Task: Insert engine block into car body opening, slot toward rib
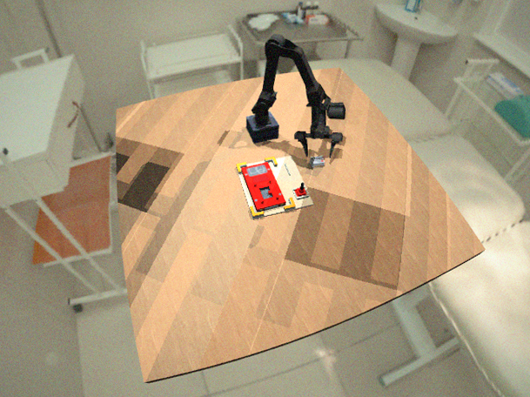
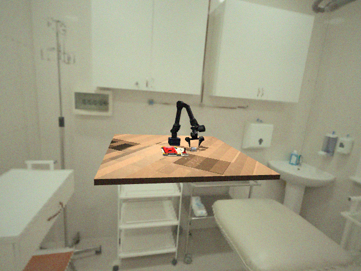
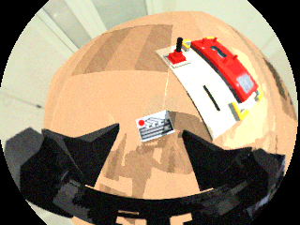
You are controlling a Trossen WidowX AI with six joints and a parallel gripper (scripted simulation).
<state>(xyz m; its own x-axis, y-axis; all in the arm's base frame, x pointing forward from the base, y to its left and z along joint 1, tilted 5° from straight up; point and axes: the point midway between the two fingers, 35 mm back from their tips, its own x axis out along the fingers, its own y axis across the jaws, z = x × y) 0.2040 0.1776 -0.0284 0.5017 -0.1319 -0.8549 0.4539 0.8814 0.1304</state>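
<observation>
My gripper tip is now 20 mm above the engine block.
</observation>
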